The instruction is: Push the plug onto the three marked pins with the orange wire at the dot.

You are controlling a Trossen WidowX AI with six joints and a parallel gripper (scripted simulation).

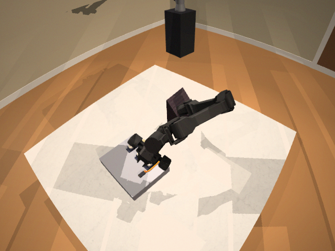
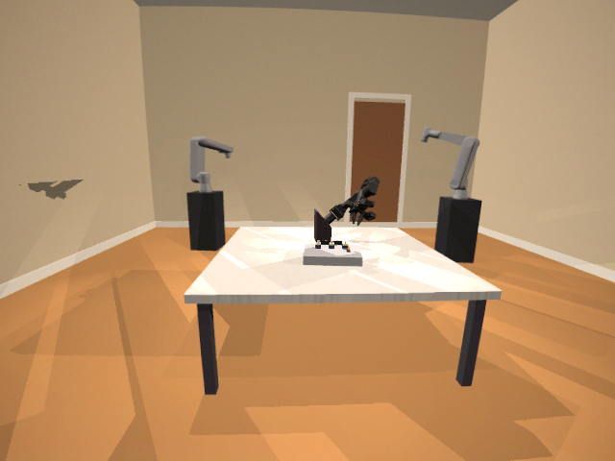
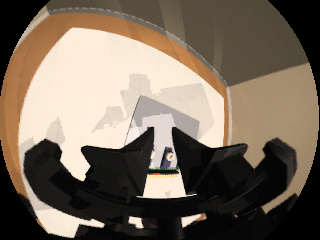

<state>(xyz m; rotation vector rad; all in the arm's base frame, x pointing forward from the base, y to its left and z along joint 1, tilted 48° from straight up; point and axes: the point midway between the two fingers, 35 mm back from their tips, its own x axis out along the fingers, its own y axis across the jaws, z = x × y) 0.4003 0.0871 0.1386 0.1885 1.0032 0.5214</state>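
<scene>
Right now my gripper tip is 170 mm above the grey printed holder, 120 mm to the left of it and 30 mm short of it.
</scene>
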